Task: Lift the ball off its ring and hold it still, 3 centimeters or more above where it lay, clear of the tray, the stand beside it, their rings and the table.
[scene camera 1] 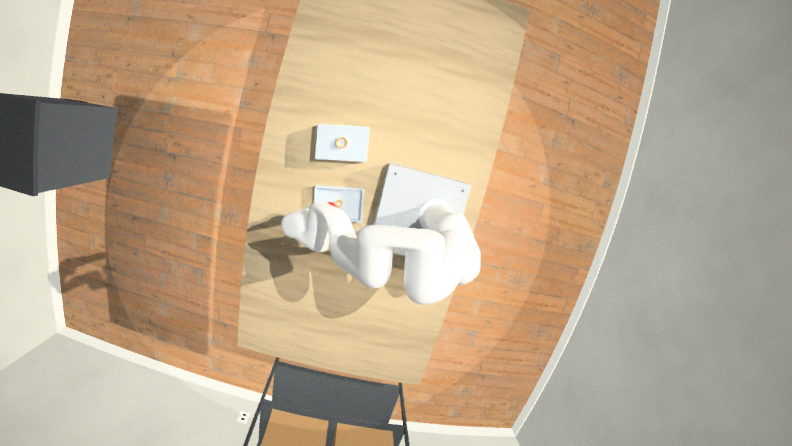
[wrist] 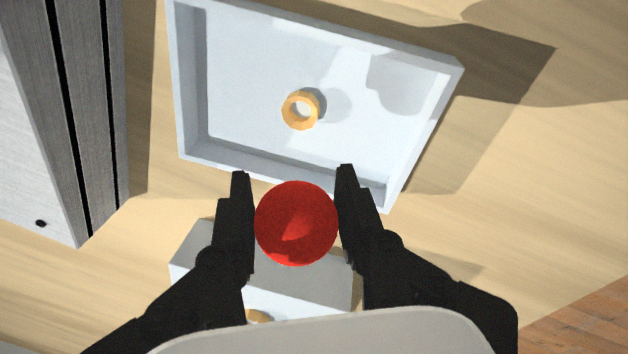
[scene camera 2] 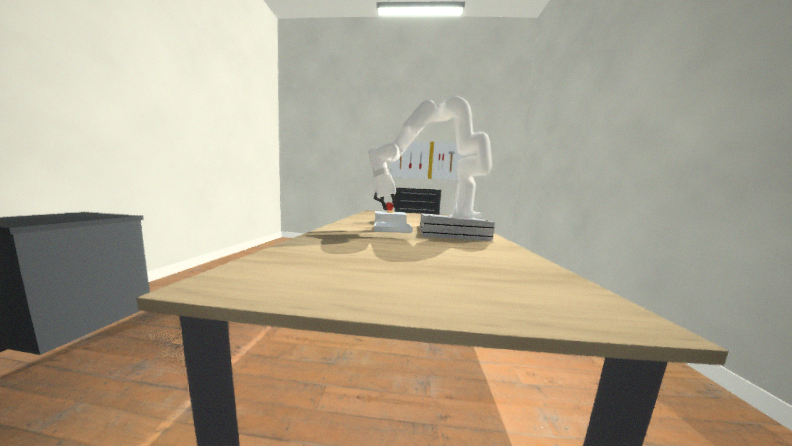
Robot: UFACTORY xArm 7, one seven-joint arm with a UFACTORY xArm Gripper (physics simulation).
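Places are measured from the arm's base along level axes (x left, y up, z ahead), in centimetres.
Pixels of known places: gripper, between the fingertips: (wrist: 293,187) (scene camera 2: 390,208); arm's base, origin of its link: (scene camera 1: 435,215) (scene camera 2: 462,217).
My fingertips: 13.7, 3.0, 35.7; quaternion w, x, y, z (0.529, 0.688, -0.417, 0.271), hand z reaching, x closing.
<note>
For each thing: its top centre in the pictures, then the offset to it from my fingertips, as dx, dy, dz. "pt": a spot on its surface instead. Level surfaces: height alone.
- red ball, centre of its top: (wrist: 286,256) (scene camera 1: 329,209) (scene camera 2: 389,202) -0.9, +3.3, +1.0
- light tray, a spot on its surface: (wrist: 176,100) (scene camera 1: 362,203) pt -5.4, -8.1, -9.5
- table with an orange ring, height of its surface: dy -10.6
A red ball (scene camera 1: 331,203) (scene camera 2: 389,206) (wrist: 296,223) is held between the black fingers of my gripper (wrist: 293,187), which is shut on it. In scene camera 1 the arm hides most of the gripper. The light tray (scene camera 1: 361,206) (wrist: 176,100) lies on the table with an orange ring (scene camera 1: 339,203) (wrist: 300,110) on its floor; the ring is empty. The ball hangs in the air above the tray, apart from it and its ring. The stand (scene camera 1: 355,151) (scene camera 2: 390,217) (wrist: 305,280) is a pale block beside the tray. Its own empty ring (scene camera 1: 341,142) (wrist: 258,315) lies on top.
The arm's grey base plate (scene camera 1: 421,182) (scene camera 2: 457,227) (wrist: 35,165) stands beside the tray and stand on the wooden table (scene camera 1: 410,83) (scene camera 2: 421,288). A dark cabinet (scene camera 1: 74,146) (scene camera 2: 83,277) stands on the floor away from the table.
</note>
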